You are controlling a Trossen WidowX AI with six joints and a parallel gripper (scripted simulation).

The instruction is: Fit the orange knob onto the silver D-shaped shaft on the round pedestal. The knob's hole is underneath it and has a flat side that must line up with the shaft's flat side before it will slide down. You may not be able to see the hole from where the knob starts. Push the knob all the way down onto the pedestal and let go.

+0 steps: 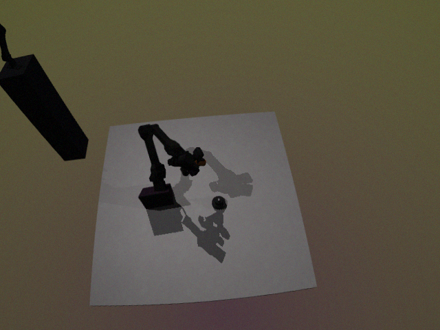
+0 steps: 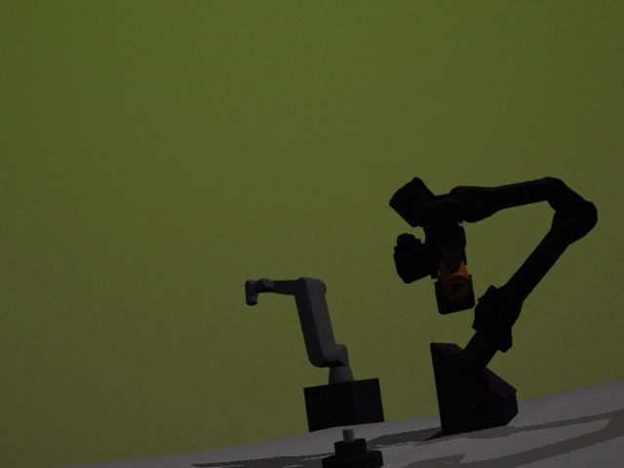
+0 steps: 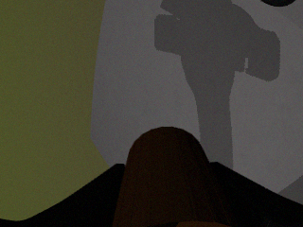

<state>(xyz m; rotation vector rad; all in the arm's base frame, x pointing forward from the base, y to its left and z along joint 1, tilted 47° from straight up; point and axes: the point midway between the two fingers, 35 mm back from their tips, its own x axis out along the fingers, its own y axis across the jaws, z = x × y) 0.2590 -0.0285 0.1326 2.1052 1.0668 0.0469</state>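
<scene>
Now: gripper tip 2 cm past the orange knob, 1 cm to the left of it and 2 cm below it. The rest, counted from my gripper tip: round pedestal (7 cm ahead, 17 cm to the right, 21 cm below).
</scene>
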